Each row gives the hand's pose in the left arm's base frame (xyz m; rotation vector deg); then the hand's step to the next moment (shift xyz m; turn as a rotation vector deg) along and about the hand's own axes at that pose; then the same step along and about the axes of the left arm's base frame.
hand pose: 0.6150 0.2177 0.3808 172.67 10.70 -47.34
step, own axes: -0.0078 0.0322 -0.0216 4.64 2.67 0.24
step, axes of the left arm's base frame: 0.0081 -0.0319 0.0219 4.15 -2.14 -2.62
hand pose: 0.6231 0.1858 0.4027 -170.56 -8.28 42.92
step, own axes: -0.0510 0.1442 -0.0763 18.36 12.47 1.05
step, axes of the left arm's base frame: 0.0022 -0.1520 0.0781 16.53 -10.36 -10.64
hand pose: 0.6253 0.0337 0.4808 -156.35 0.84 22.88
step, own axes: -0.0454 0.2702 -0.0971 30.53 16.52 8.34
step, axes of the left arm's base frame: -0.0343 -0.2886 -0.0009 25.95 -10.87 -21.98
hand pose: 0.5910 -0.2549 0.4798 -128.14 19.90 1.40
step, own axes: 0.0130 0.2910 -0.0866 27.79 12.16 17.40
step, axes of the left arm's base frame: -0.0709 -0.2438 -0.1670 25.34 -0.69 -24.09
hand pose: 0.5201 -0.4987 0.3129 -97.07 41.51 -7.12
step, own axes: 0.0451 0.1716 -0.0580 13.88 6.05 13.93
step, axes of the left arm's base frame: -0.0579 -0.0860 -0.1552 15.06 4.11 -13.41
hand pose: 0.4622 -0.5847 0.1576 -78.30 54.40 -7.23
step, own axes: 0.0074 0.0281 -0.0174 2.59 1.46 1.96
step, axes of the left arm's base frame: -0.0186 -0.0105 -0.0263 2.26 0.36 -2.73
